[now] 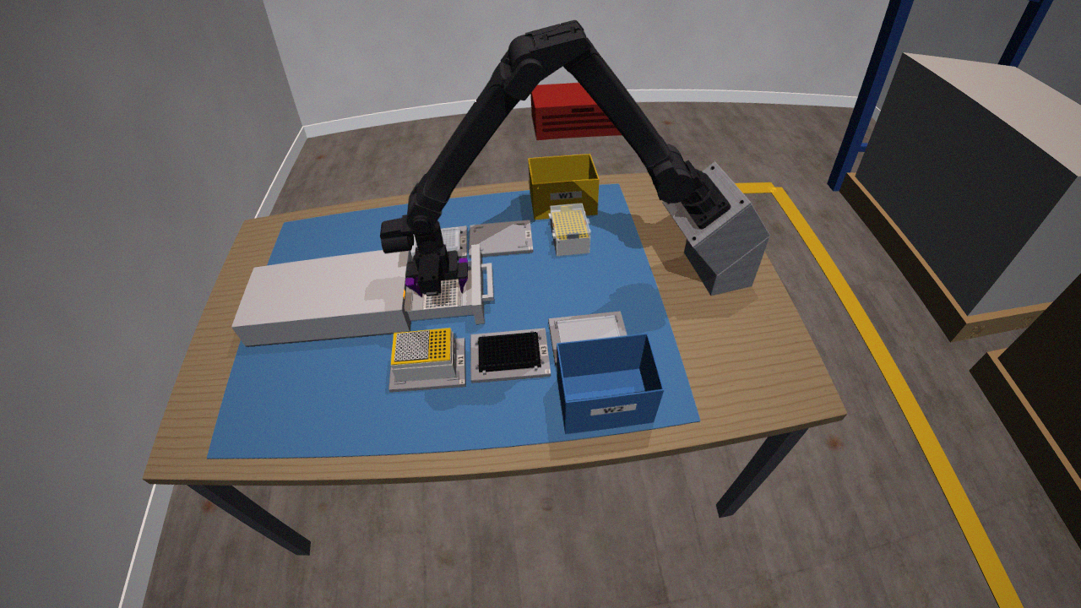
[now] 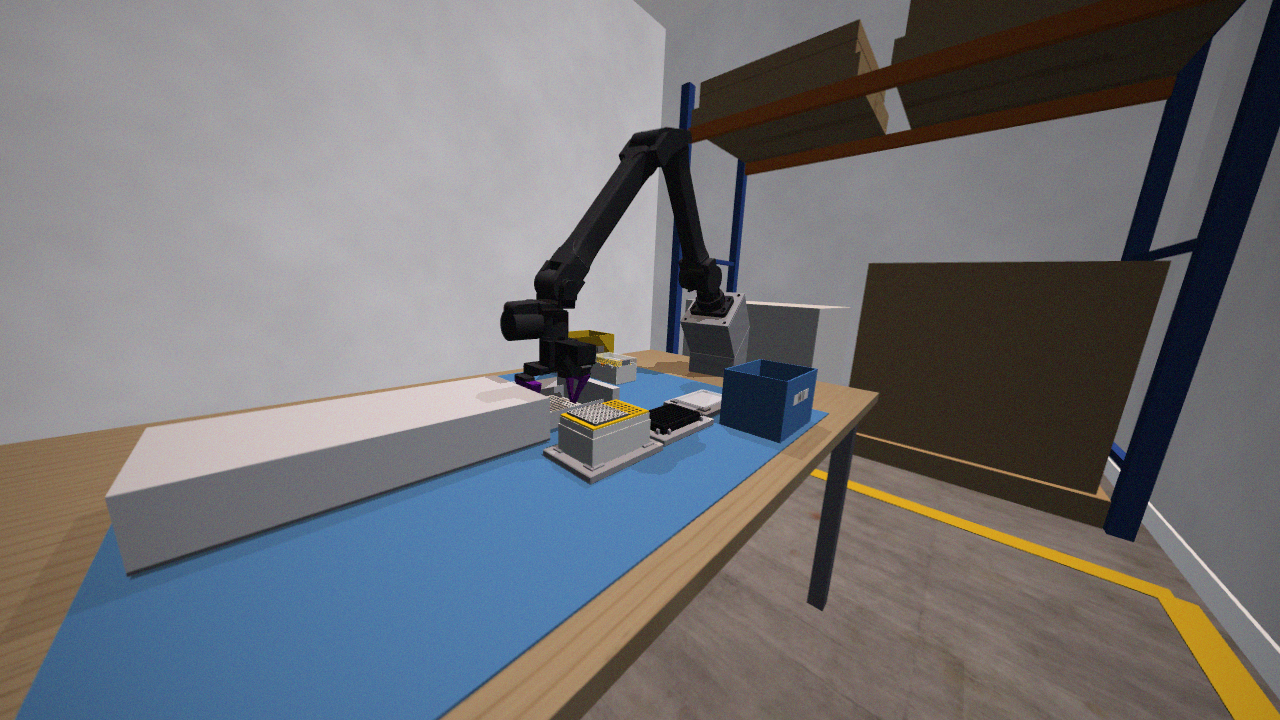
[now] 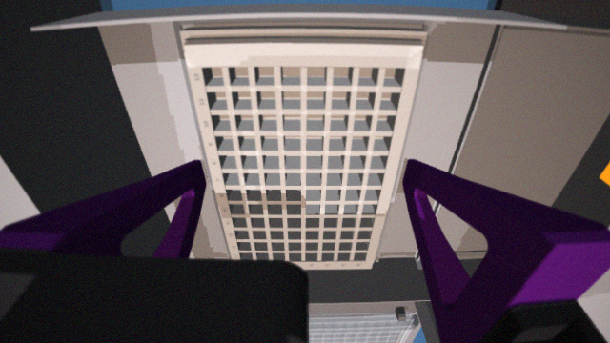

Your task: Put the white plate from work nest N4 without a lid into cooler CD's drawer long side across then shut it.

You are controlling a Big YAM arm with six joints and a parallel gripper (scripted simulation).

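Now: the drawer 40 mm ahead of my hand and 10 mm to the right of it. From my hand the other things lie so: cooler CD (160 mm ahead, 20 mm to the right, 10 mm above); then black plate (120 mm behind, 200 mm to the left, 10 mm below); then yellow-topped tip box (40 mm ahead, 180 mm to the left, 30 mm above).
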